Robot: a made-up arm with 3 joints. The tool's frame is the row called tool.
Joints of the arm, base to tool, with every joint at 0 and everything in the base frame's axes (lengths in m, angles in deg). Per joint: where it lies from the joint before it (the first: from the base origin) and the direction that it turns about. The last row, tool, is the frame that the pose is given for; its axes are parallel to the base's.
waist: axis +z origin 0 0 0.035
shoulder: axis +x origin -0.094 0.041 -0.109
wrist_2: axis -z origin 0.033 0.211 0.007
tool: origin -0.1 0 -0.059
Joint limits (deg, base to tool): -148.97..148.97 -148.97..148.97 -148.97..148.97
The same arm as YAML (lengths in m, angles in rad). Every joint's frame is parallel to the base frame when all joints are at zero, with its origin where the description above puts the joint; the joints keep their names.
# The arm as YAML. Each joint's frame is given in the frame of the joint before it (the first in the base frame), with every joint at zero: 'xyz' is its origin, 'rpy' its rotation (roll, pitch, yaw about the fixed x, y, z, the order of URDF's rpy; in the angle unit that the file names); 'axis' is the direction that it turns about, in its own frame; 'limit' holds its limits. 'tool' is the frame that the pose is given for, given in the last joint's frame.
units:
  length: m
  angle: rad
joints:
  - name: waist
    type: revolute
    origin:
      xyz: [0.0, 0.0, 0.035]
      rpy: [0.0, 0.0, 0.0]
    axis: "+z"
    limit:
      lower: -2.6
      upper: 2.6
  - name: shoulder
    type: revolute
    origin:
      xyz: [-0.094, 0.041, -0.109]
      rpy: [0.0, 0.0, 0.0]
    axis: "+x"
    limit:
      lower: -2.6
      upper: 2.6
  - name: wrist_2
    type: revolute
    origin:
      xyz: [0.033, 0.211, 0.007]
      rpy: [0.0, 0.0, 0.0]
    axis: "-z"
    limit:
      lower: -2.6
      upper: 2.6
tool:
  origin:
    xyz: [-0.1, 0.0, -0.059]
    rpy: [0.0, 0.0, 0.0]

